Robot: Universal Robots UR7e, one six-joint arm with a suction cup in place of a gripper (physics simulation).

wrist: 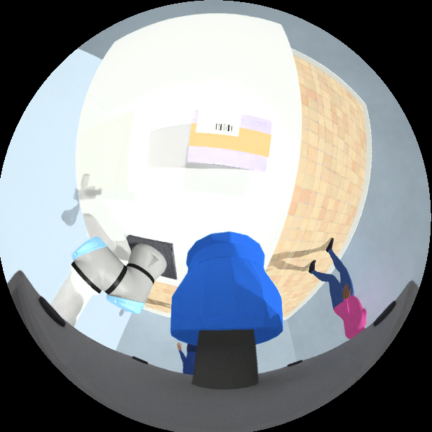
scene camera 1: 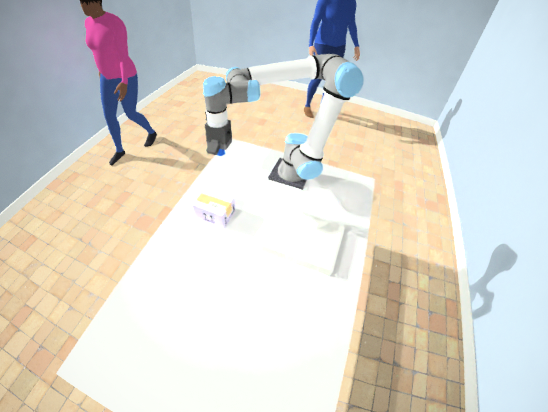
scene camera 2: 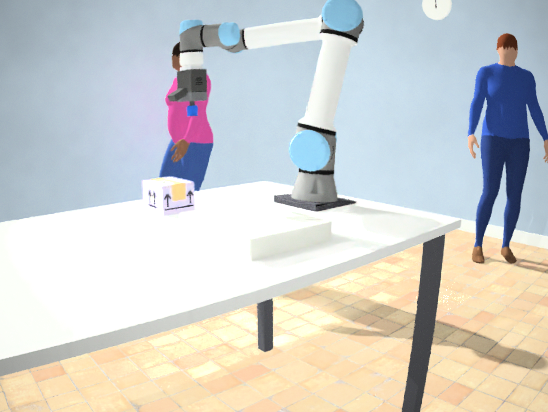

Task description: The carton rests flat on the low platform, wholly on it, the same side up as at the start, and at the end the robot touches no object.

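Frame: origin at the arm's base, x right, y back, z down, level; metres.
Where they show: hand, tool point: (scene camera 1: 220,153) (scene camera 2: 192,115); arm's base, link origin: (scene camera 1: 291,172) (scene camera 2: 314,198).
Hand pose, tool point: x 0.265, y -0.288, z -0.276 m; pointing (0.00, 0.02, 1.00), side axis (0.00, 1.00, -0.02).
Things, the pixels of their top centre, and the offset from my tool point. Level surfaces: height alone.
- carton, top centre: (scene camera 2: 166,181) (scene camera 1: 213,201) dx +0.011, dy -0.097, dz +0.203 m
- low platform, top centre: (scene camera 2: 251,216) (scene camera 1: 303,235) dx -0.409, dy -0.114, dz +0.245 m
- white table, surface height: dz +0.293 m
The carton (scene camera 1: 214,210) (scene camera 2: 168,195) (wrist: 229,145) is pale lilac with a yellow tape band, a white barcode label on top and black up-arrows on its sides. It stands upright on the table, apart from the platform. The low platform (scene camera 1: 305,249) (scene camera 2: 292,239) (wrist: 107,155) is a flat, off-white slab on the table; in scene camera 1 it lies to the right of the carton. My gripper, a blue suction cup (scene camera 1: 221,152) (scene camera 2: 192,110) (wrist: 226,250), is open and holds nothing. It hangs well above the table, higher than the carton and apart from it.
The white table (scene camera 1: 210,310) (scene camera 2: 100,280) (wrist: 200,65) carries the arm's dark base plate (scene camera 1: 276,175) (scene camera 2: 320,204) (wrist: 170,260). A person in pink (scene camera 1: 107,45) (scene camera 2: 192,120) (wrist: 353,315) and a person in blue (scene camera 1: 336,25) (scene camera 2: 505,105) stand on the floor beyond the table.
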